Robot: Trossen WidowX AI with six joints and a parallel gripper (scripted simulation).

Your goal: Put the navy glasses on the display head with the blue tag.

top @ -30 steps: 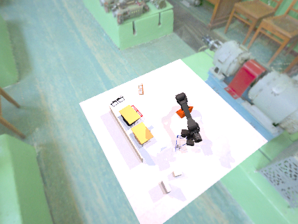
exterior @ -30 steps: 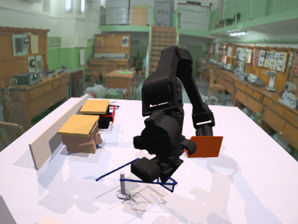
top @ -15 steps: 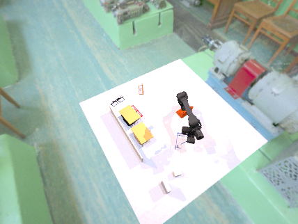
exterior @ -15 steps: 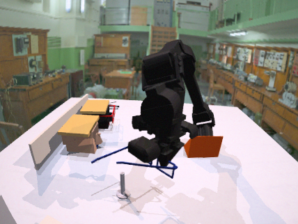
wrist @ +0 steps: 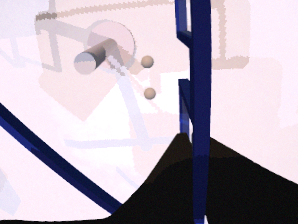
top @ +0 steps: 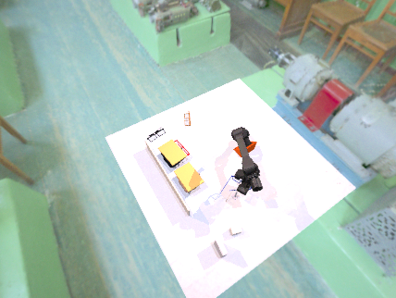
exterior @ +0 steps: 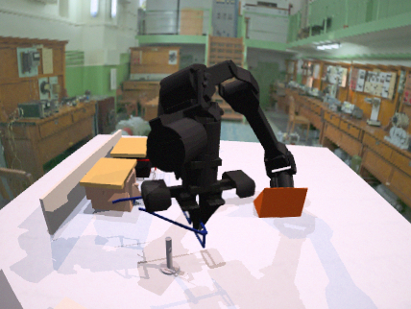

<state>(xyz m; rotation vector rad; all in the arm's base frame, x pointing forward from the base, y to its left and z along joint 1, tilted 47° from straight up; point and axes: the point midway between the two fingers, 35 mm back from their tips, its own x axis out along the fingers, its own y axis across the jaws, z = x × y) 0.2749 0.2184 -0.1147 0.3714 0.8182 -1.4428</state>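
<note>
Right now the grey post is 100 mm below my gripper tip, 50 mm ahead of it and 20 mm to the right of it. Round my gripper tip: pale backboard: 400 mm to the right, 330 mm ahead, 70 mm below.
</note>
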